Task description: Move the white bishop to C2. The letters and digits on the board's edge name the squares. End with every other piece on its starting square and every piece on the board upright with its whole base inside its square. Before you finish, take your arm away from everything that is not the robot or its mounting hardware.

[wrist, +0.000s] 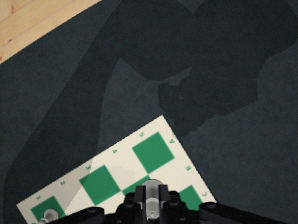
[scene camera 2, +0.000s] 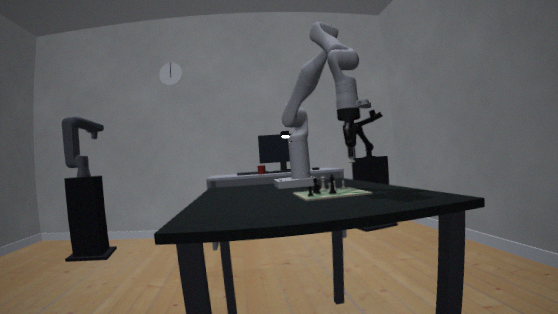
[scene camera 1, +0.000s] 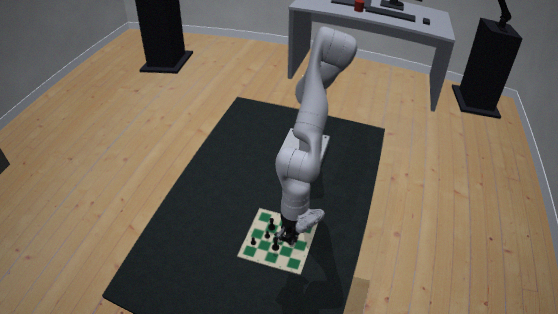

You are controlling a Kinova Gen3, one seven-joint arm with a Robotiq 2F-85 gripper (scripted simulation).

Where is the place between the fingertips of my gripper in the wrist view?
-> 152, 198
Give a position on a green-and-cream chessboard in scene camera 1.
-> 291, 259
